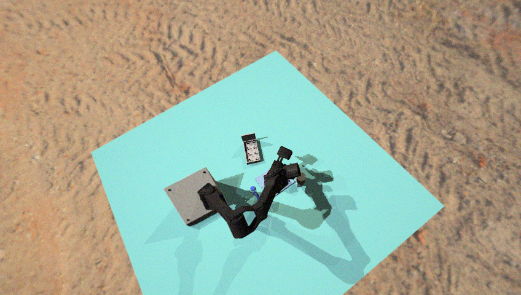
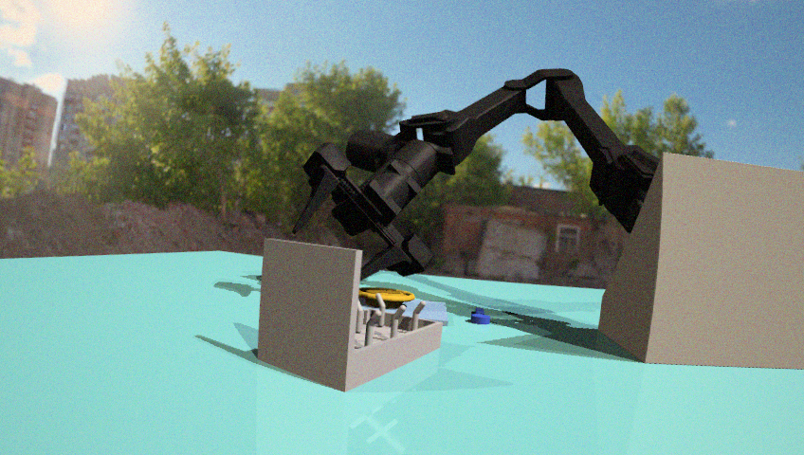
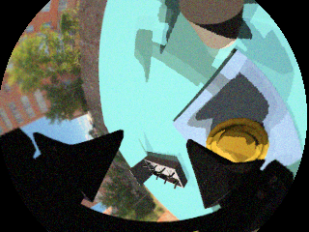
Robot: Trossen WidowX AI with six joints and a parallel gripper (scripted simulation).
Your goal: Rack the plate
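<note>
Right now my gripper tip is 70 mm past the yellow plate, 50 mm to the left of it and 40 mm above it. The rest, counted from my gripper tip: cup: 130 mm to the right, 30 mm below, 20 mm ahead; dish rack: 150 mm to the left, 70 mm behind, 30 mm below; pale blue mat: 80 mm behind, 50 mm to the right, 50 mm below.
</note>
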